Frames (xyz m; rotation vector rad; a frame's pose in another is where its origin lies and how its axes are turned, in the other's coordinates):
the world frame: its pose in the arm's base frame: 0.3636 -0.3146 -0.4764 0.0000 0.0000 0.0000
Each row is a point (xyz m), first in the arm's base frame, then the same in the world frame.
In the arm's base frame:
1: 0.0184 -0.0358 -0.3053
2: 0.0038 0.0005 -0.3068
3: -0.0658 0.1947 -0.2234
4: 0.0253 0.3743 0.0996
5: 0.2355 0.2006 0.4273
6: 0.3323 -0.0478 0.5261
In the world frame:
1: -0.3452 0.2788 0.1711
2: -0.3598 0.3151 0.1696
3: -0.4294 0.5093 0.2530
4: -0.3383 0.6889 0.5760
5: -0.1281 0.5152 0.9037
6: -0.0313 0.2668 1.0025

